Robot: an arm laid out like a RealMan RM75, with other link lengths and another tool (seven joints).
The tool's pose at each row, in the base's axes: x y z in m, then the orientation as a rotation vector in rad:
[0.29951, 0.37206, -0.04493, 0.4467, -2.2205, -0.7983]
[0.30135, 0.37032, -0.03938, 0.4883, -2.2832, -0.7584]
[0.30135, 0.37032, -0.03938, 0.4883, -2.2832, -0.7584]
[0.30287, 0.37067, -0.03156, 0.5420, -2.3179, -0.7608]
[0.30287, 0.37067, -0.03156, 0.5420, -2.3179, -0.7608]
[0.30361, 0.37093, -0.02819, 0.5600, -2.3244, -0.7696]
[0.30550, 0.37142, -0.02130, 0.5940, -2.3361, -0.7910]
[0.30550, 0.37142, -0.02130, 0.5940, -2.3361, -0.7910]
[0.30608, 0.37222, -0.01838, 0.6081, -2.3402, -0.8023]
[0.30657, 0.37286, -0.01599, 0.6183, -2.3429, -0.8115]
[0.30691, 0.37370, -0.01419, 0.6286, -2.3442, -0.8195]
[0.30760, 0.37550, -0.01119, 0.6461, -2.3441, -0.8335]
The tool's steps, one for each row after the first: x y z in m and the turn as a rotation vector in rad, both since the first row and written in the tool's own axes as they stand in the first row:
[0.00253, 0.00222, -0.00509, 0.0600, -0.0379, -0.0209]
[0.00253, 0.00222, -0.00509, 0.0600, -0.0379, -0.0209]
[0.00535, 0.00753, -0.01033, 0.0868, -0.0648, -0.0628]
[0.00535, 0.00753, -0.01033, 0.0868, -0.0648, -0.0628]
[0.00645, 0.00989, -0.01260, 0.0891, -0.0721, -0.0791]
[0.00846, 0.01466, -0.01755, 0.0902, -0.0872, -0.1113]
[0.00846, 0.01466, -0.01755, 0.0902, -0.0872, -0.1113]
[0.00916, 0.01714, -0.01924, 0.0890, -0.0938, -0.1254]
[0.00973, 0.01916, -0.02064, 0.0874, -0.0987, -0.1359]
[0.00998, 0.02095, -0.02153, 0.0861, -0.1020, -0.1460]
[0.01012, 0.02423, -0.02294, 0.0828, -0.1058, -0.1630]

